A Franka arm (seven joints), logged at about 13 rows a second.
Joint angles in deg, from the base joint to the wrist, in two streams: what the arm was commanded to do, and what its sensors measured. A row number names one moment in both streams.
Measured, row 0: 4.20 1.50 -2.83 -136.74 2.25 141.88 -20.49
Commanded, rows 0 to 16: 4.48 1.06 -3.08 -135.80 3.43 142.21 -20.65; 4.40 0.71 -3.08 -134.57 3.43 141.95 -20.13; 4.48 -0.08 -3.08 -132.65 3.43 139.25 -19.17; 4.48 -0.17 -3.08 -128.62 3.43 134.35 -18.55; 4.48 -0.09 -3.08 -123.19 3.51 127.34 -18.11; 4.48 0.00 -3.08 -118.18 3.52 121.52 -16.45; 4.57 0.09 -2.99 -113.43 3.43 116.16 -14.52; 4.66 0.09 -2.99 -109.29 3.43 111.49 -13.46; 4.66 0.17 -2.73 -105.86 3.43 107.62 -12.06; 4.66 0.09 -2.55 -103.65 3.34 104.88 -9.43; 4.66 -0.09 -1.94 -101.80 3.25 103.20 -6.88; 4.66 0.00 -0.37 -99.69 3.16 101.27 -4.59; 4.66 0.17 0.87 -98.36 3.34 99.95 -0.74; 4.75 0.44 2.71 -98.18 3.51 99.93 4.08; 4.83 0.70 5.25 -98.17 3.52 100.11 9.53; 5.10 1.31 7.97 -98.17 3.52 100.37 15.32; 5.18 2.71 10.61 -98.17 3.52 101.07 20.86
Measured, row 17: 4.98 -0.48 6.86 -100.49 2.76 101.64 12.07
